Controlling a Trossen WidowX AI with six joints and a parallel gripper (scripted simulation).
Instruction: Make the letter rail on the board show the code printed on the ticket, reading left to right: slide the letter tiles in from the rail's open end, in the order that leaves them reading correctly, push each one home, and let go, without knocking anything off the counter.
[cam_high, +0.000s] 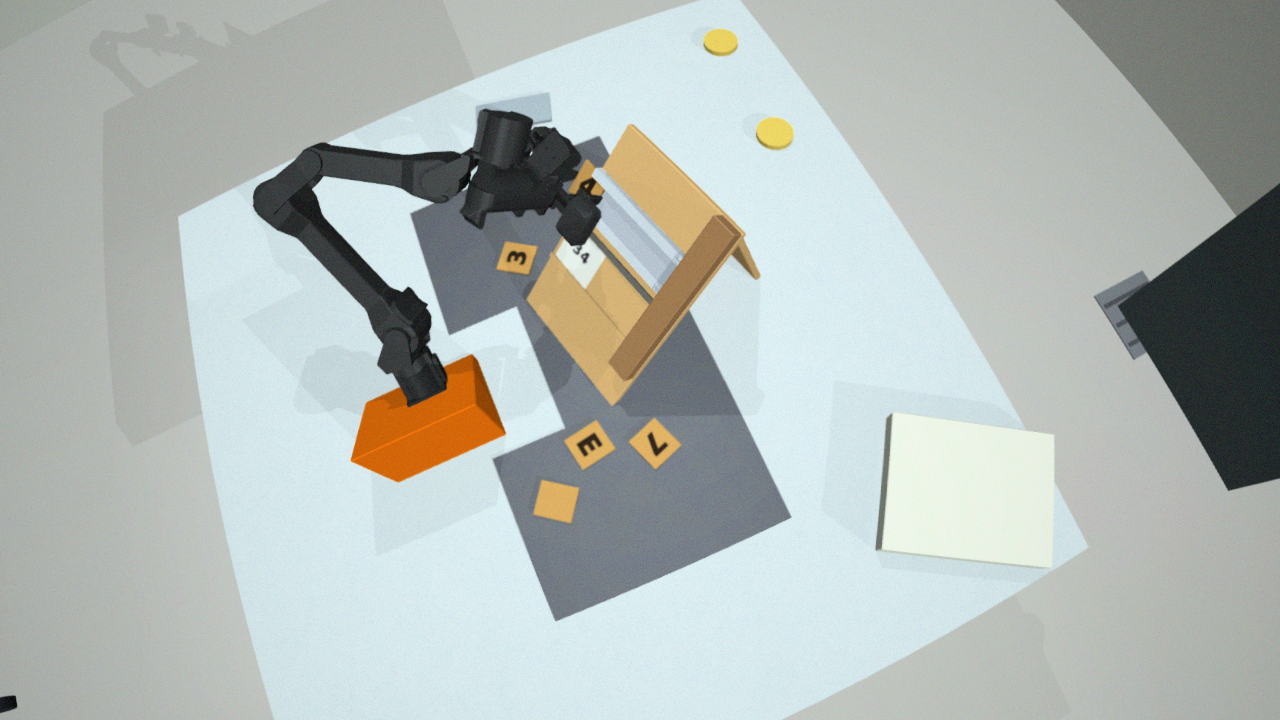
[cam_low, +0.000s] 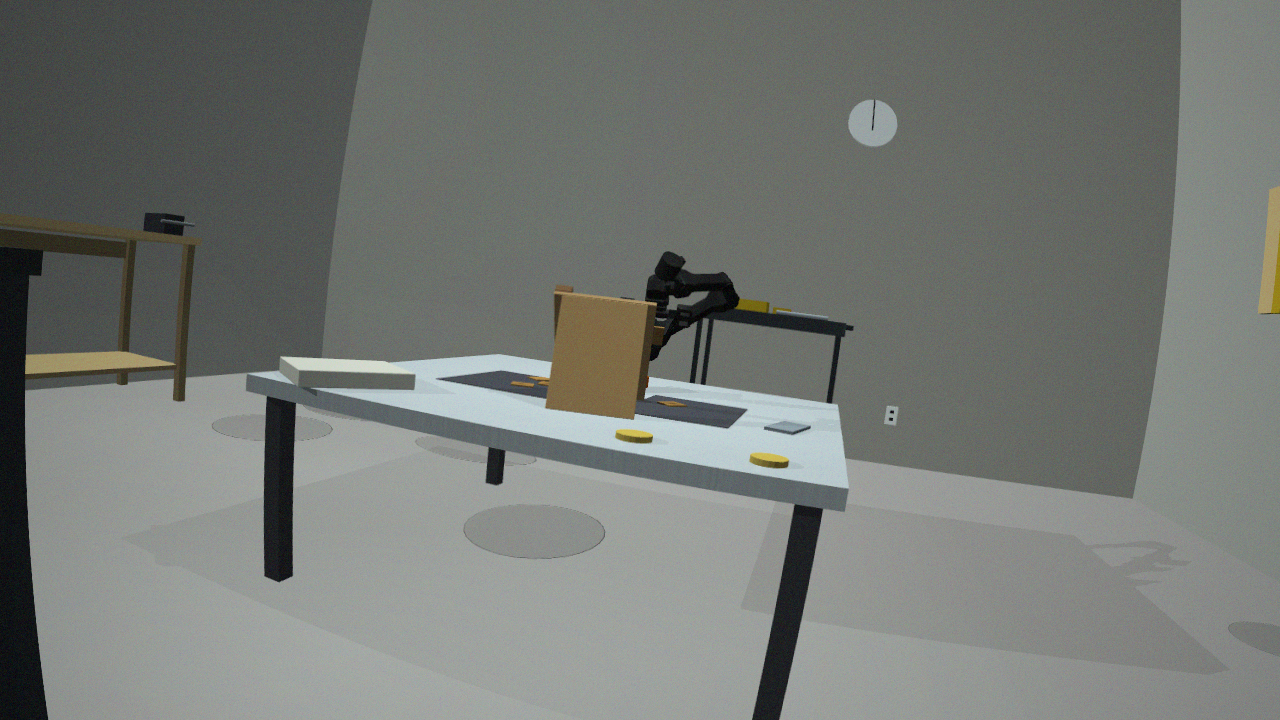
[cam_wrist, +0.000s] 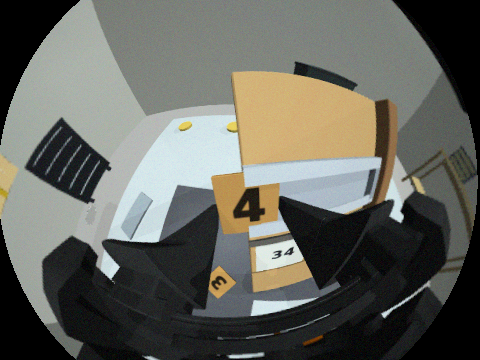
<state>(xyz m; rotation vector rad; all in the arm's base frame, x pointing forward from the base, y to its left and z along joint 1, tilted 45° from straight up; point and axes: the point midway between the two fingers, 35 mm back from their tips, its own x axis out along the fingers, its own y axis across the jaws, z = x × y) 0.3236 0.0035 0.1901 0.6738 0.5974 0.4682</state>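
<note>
Now: the white ticket 70 mm below my gripper tip, 60 mm to the right of it and 50 mm behind it. Round my gripper tip: tile marked 4: right at my gripper tip; then grey plate: 360 mm to the left, 180 mm below, 30 mm behind; then tile marked 3: 180 mm below, 140 mm behind, 50 mm to the left.
</note>
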